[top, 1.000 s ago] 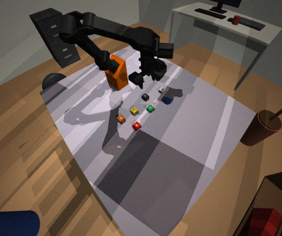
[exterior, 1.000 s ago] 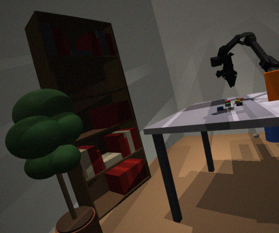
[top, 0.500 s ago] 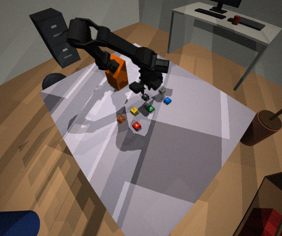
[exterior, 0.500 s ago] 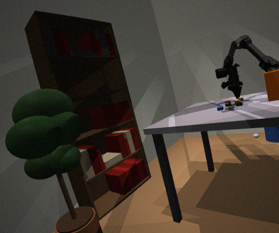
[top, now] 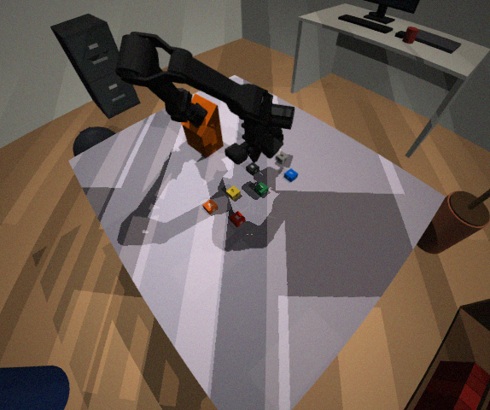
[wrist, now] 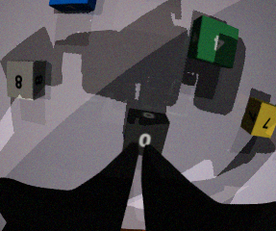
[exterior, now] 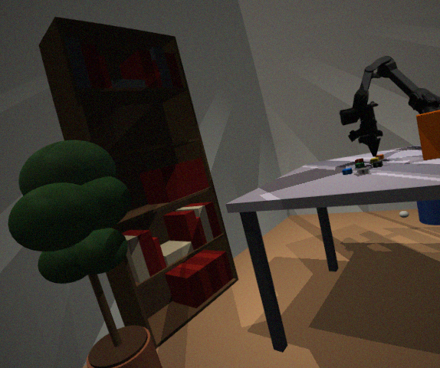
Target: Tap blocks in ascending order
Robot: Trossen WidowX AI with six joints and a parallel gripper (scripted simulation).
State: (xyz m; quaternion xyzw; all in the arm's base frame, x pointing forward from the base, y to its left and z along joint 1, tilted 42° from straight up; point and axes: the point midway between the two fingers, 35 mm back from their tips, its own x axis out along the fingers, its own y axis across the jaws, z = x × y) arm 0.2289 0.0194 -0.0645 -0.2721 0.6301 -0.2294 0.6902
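Right now my gripper tip is 10 mm to the left of the black block and 30 mm above it. Also, from my gripper tip: green block (80 mm ahead, 40 mm to the right, 30 mm below); yellow block (30 mm ahead, 120 mm to the right, 30 mm below); white block (20 mm ahead, 110 mm to the left, 30 mm below).
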